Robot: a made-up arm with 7 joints. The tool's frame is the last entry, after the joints.
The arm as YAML. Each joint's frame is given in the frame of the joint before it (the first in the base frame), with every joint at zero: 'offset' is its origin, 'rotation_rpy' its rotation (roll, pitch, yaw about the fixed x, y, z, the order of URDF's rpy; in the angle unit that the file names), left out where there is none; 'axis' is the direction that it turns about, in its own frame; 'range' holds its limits. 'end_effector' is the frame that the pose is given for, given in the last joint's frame.
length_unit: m
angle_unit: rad
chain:
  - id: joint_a
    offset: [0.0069, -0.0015, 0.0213]
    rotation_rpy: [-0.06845, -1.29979, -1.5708]
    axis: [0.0, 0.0, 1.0]
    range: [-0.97, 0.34]
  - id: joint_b
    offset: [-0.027, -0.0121, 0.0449]
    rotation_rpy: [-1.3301, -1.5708, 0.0]
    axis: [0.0, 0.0, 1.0]
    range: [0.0, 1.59]
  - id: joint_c
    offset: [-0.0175, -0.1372, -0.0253]
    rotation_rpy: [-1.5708, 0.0, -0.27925]
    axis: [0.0, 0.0, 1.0]
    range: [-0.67, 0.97]
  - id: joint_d
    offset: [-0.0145, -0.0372, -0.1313]
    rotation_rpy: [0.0, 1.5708, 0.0]
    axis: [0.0, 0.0, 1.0]
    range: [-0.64, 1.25]
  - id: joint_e
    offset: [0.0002, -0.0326, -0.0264]
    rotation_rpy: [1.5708, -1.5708, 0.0]
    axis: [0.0, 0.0, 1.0]
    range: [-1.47, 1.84]
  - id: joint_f
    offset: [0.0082, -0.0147, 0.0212]
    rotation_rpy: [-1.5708, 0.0, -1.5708]
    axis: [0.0, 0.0, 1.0]
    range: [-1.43, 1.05]
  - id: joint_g
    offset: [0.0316, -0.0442, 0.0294]
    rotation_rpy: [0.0, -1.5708, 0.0]
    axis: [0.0, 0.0, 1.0]
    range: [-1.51, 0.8]
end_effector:
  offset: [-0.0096, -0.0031, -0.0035]
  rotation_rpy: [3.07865, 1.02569, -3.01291]
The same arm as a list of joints. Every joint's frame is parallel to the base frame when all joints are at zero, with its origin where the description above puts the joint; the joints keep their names.
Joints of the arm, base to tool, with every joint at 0 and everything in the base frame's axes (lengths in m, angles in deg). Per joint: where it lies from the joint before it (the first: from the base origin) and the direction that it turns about. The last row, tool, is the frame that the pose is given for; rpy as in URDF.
joint_a: axis 0.068403 0.961235 0.26711 xyz 0.0069 -0.0015 0.0213
joint_b: axis 0.968889 -0.0002 -0.247497 xyz -0.0090 0.0512 -0.0138
joint_c: axis 0.247497 -0.0001 0.968889 xyz -0.0583 0.0210 -0.1262
joint_d: axis 0.0002 1 0 xyz 0.0035 -0.0145 -0.1364
joint_e: axis 0.968889 -0.0002 -0.247497 xyz 0.0315 -0.0264 -0.0083
joint_f: axis 0.0002 1 0 xyz 0.0169 0.0082 -0.0195
joint_g: axis 0.247497 -0.0001 0.968889 xyz 0.0350 0.0294 -0.0416
tool: xyz 0.0021 -0.0096 -0.0042 rpy 149.08 57.67 -105.98
Joint limits (deg, base to tool): -55.58..19.48 0.00..91.10 -38.39..55.58 -36.67..71.62 -84.22..105.42 -81.93..60.16 -86.52..45.84

